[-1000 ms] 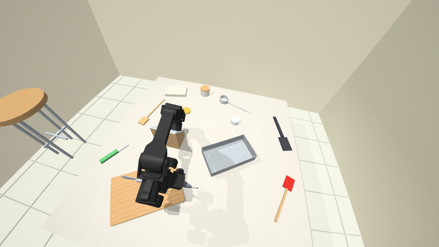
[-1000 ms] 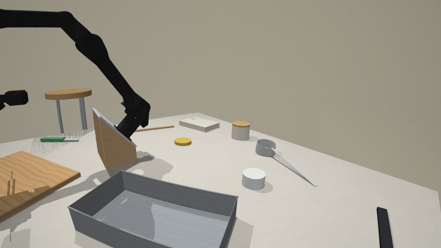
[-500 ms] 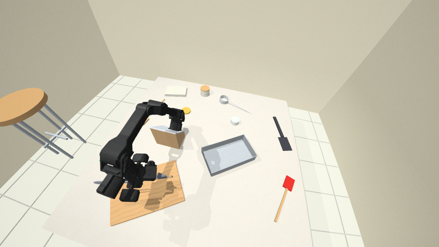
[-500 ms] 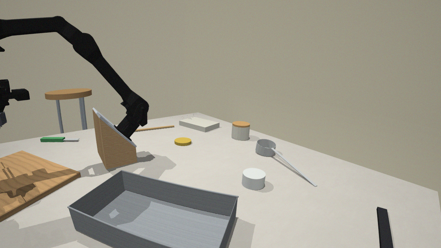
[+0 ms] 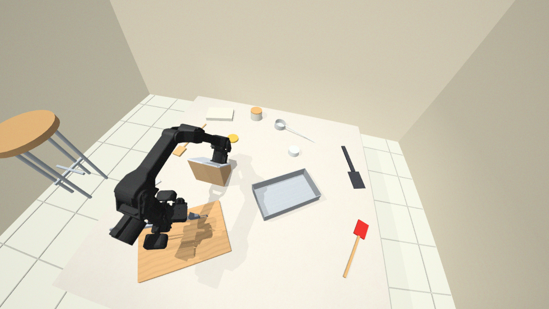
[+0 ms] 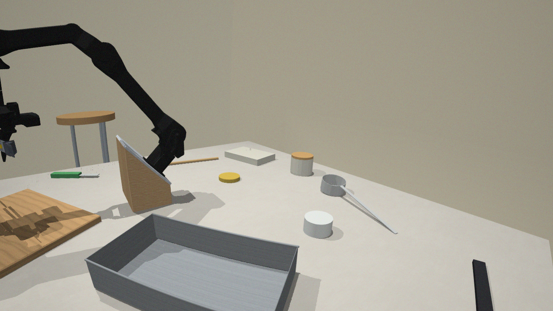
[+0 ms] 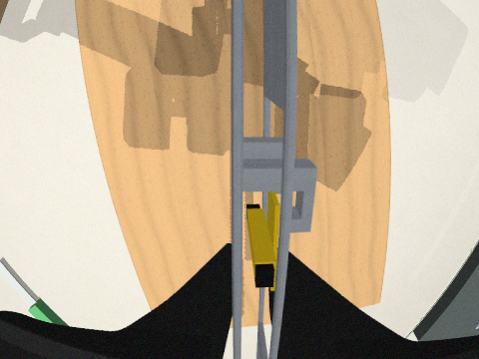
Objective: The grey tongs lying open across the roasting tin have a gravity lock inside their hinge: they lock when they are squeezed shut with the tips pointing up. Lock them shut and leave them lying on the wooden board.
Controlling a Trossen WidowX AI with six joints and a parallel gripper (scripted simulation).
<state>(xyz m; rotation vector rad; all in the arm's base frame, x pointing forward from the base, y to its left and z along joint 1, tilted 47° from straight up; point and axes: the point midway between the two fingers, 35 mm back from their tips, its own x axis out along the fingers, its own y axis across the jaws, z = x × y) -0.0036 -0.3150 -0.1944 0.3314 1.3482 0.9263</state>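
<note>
Now: the yellow lock piece 40 mm above my gripper tip, 30 mm ahead of it and 20 mm to the left of it. Also, from my gripper tip: grey roasting tin (370 mm ahead, 330 mm to the left, 130 mm below); then wooden board (150 mm below); then green-handled knife (300 mm behind, 150 mm below, 140 mm to the left).
</note>
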